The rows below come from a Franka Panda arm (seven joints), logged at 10 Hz.
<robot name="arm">
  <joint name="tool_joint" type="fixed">
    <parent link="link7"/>
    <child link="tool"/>
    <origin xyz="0 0 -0.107" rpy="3.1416 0 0"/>
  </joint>
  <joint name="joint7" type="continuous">
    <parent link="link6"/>
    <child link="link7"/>
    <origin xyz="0.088 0 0" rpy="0 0 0"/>
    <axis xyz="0 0 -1"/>
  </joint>
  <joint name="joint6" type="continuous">
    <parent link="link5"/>
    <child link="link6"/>
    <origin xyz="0 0 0" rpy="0 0 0"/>
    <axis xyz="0 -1 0"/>
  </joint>
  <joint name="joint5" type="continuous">
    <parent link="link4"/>
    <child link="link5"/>
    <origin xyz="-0.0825 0 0.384" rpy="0 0 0"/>
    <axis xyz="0 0 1"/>
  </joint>
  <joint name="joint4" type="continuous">
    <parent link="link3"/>
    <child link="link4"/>
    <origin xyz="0.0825 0 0" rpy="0 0 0"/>
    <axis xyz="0 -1 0"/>
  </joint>
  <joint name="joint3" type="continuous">
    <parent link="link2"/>
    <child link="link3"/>
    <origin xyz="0 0 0.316" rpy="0 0 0"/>
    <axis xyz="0 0 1"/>
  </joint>
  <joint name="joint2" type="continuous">
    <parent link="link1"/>
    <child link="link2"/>
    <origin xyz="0 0 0" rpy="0 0 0"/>
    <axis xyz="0 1 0"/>
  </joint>
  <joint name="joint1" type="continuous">
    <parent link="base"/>
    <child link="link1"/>
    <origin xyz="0 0 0.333" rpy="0 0 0"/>
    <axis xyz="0 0 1"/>
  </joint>
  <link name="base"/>
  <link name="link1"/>
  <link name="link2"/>
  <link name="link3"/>
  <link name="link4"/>
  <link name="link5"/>
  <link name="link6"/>
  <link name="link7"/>
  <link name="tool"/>
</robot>
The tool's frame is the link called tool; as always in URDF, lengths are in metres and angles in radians. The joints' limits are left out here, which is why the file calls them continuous.
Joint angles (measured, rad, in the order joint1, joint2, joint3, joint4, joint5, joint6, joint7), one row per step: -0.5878 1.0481 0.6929 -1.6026 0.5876 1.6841 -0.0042; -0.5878 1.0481 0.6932 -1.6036 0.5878 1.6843 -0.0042; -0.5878 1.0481 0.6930 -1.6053 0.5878 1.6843 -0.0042; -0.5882 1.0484 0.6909 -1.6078 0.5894 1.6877 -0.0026; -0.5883 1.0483 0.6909 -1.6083 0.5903 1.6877 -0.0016; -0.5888 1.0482 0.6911 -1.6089 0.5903 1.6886 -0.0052; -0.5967 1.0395 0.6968 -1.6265 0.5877 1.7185 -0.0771; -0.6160 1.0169 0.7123 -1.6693 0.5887 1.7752 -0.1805; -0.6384 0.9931 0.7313 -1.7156 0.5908 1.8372 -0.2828; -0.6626 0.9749 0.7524 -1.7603 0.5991 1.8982 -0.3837; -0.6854 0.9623 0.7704 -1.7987 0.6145 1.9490 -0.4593
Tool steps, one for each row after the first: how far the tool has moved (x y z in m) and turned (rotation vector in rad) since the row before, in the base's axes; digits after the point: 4 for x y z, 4 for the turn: -0.0003 0.0004 -0.0001 0.0004 0.0007 0.0004; -0.0006 0.0003 -0.0005 0.0001 0.0015 0.0008; -0.0006 -0.0007 -0.0015 -0.0025 0.0038 -0.0039; -0.0001 0.0001 0.0000 0.0002 0.0015 -0.0006; 0.0000 -0.0001 -0.0001 0.0013 -0.0032 -0.0001; -0.0007 -0.0009 0.0001 0.0157 -0.0723 -0.0025; -0.0031 -0.0006 0.0027 0.0177 -0.1064 -0.0085; -0.0035 -0.0007 0.0033 0.0130 -0.1078 -0.0089; -0.0039 -0.0004 0.0023 0.0165 -0.1022 -0.0111; -0.0039 -0.0010 0.0011 0.0139 -0.0717 -0.0173
